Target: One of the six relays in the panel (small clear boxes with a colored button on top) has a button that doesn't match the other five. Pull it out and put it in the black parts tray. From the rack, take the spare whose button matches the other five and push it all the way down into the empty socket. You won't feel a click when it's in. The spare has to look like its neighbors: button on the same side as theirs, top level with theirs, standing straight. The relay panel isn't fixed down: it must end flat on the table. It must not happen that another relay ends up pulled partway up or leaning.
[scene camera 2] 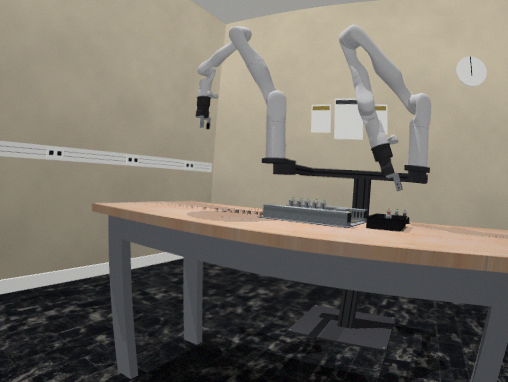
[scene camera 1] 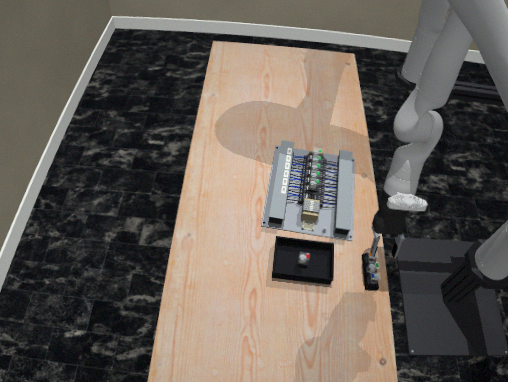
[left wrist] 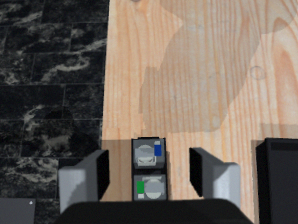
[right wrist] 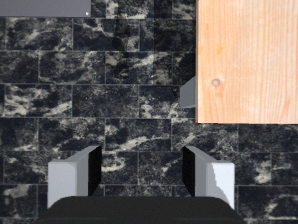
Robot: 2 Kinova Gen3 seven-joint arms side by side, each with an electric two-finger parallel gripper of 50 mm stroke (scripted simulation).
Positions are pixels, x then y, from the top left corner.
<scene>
A relay panel shows in scene camera 2 (340, 218) and in scene camera 1 (299, 208); in the left wrist view it is out of frame, in the right wrist view it is out of frame.
</scene>
